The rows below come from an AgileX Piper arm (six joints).
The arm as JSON. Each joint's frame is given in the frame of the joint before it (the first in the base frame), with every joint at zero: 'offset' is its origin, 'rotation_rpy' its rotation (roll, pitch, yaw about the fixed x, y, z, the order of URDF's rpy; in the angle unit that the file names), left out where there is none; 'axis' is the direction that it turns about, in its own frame. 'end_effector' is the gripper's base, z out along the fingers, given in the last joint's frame.
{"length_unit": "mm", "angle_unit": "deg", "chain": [
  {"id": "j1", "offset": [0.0, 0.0, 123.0], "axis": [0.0, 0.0, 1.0]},
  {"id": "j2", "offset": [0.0, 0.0, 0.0], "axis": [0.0, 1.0, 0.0]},
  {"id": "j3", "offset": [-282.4, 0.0, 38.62], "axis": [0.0, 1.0, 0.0]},
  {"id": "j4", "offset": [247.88, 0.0, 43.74], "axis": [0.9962, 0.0, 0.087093]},
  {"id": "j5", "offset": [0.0, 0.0, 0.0], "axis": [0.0, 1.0, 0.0]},
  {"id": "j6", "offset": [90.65, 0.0, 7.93], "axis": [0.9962, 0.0, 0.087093]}
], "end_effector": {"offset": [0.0, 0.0, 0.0], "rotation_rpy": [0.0, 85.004, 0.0]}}
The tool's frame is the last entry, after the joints.
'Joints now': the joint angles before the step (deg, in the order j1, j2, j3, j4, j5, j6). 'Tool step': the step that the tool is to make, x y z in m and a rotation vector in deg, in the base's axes. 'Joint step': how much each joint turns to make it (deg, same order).
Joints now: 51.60 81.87 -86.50 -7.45 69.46 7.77
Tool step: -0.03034 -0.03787 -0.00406 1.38 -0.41 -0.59
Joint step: 0.00 -10.17 10.23 0.10 -1.30 0.91
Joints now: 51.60 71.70 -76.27 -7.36 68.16 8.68
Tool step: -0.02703 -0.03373 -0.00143 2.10 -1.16 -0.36
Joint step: 0.01 -9.16 7.15 0.13 -0.31 0.51
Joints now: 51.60 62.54 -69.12 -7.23 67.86 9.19
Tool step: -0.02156 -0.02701 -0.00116 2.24 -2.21 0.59
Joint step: 0.01 -7.69 5.02 0.04 -0.53 -0.63
